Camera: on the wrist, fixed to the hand. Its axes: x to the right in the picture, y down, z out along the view.
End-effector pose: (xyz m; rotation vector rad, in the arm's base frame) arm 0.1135 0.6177 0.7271 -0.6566 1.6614 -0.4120
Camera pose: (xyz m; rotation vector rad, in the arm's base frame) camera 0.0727 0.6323 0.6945 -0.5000 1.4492 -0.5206
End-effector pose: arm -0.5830 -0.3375 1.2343 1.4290 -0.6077 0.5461
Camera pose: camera -0.5926 -0.3030 1.2750 1.6912 -0.6902 0.5292
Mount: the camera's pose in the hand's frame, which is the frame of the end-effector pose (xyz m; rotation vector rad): 0.0201 0.0388 -0.0321 0.2244 -0.1515 0.0096
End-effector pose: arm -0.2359 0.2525 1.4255 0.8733 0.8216 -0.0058
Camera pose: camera -0.2297 0.3063 1.4272 1.0745 0.6828 -0.1566
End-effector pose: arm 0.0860 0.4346 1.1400 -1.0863 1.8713 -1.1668
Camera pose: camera 0.0385 0.4380 1.1142 -1.0093 1.5866 -1.2206
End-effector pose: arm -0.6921 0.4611 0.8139 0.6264 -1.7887 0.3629
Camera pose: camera -0.6937 0.5052 0.8454 0.8214 -1.9109 0.5400
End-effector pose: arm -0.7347 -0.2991 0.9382 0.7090 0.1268 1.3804
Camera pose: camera -0.7787 -0.2674 0.9397 0.9998 0.1600 1.3286
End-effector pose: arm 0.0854 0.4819 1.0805 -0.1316 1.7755 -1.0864
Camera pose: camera 0.0647 0.5135 1.0416 -0.0662 1.5079 -1.2279
